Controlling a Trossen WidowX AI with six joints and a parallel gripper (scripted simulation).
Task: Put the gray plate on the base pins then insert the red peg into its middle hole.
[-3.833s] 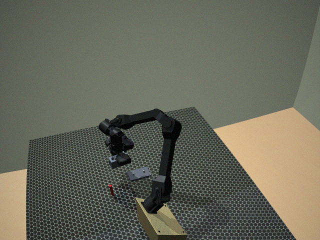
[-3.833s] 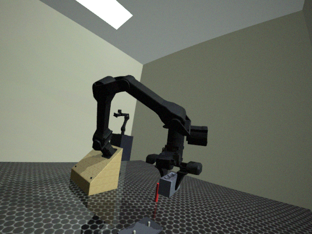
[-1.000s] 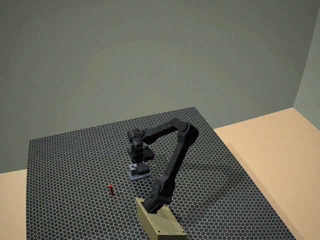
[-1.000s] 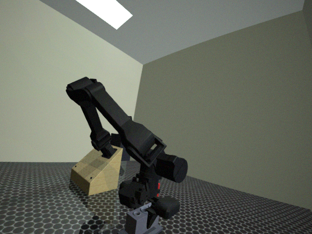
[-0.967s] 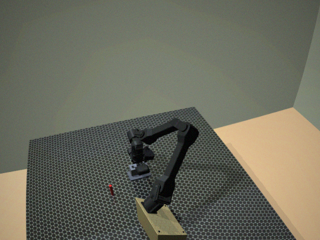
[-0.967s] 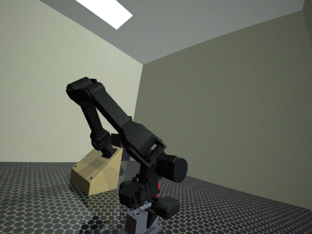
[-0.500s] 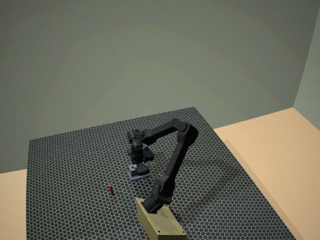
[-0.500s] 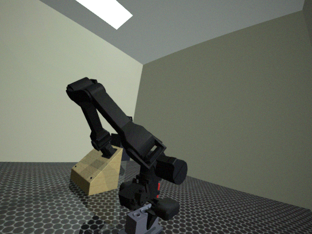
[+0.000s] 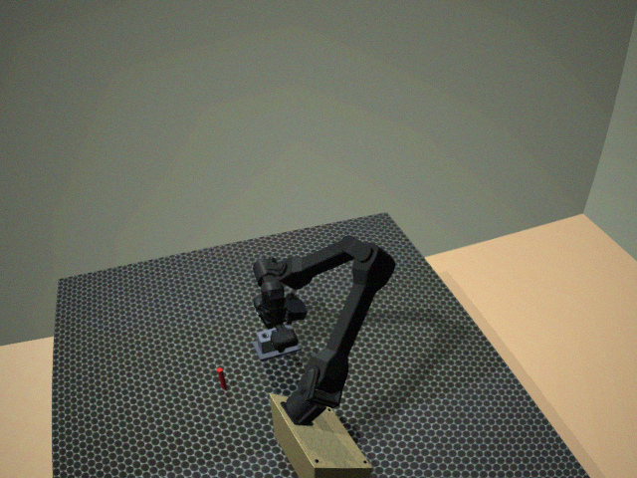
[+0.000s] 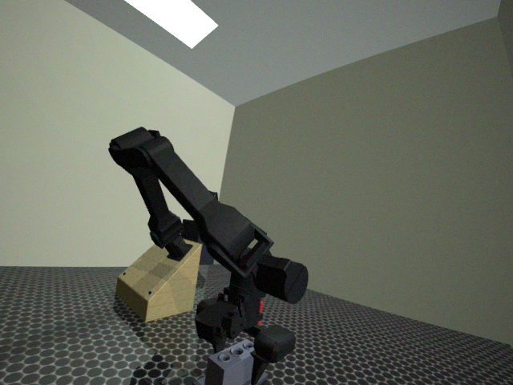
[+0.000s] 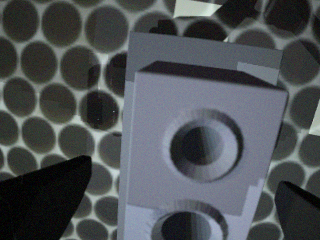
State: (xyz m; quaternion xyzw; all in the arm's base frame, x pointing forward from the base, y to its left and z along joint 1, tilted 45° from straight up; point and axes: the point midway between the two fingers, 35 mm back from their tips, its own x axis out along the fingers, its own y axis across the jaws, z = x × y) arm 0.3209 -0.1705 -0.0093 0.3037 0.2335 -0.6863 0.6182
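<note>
Right now my gripper tip is 2 cm above the gray base. Round my gripper tip: red peg 7 cm behind, 19 cm to the left, 2 cm above; then gray plate 2 cm above.
</note>
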